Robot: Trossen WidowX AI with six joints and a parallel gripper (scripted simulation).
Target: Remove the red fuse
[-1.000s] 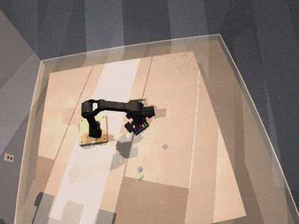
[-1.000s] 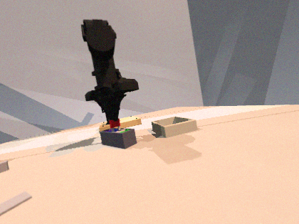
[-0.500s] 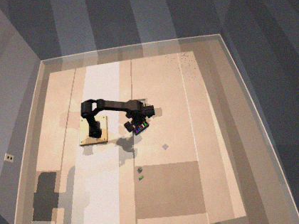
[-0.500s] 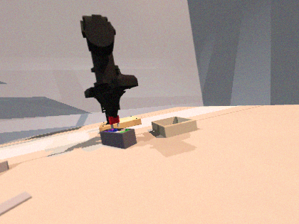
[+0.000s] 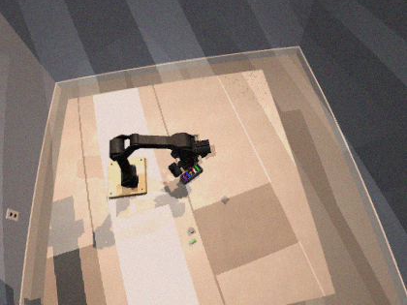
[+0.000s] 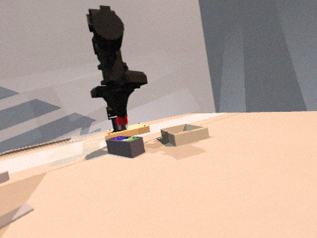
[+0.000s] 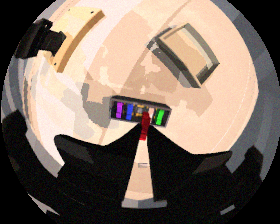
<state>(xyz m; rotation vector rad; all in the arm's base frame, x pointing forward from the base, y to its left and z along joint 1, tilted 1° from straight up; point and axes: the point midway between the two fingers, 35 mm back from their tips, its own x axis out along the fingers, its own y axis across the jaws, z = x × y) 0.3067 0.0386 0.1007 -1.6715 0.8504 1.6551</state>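
The tray is 20 mm behind my gripper tip, 170 mm to the left of it and 90 mm below it. Round my gripper tip: red fuse (10 mm below).
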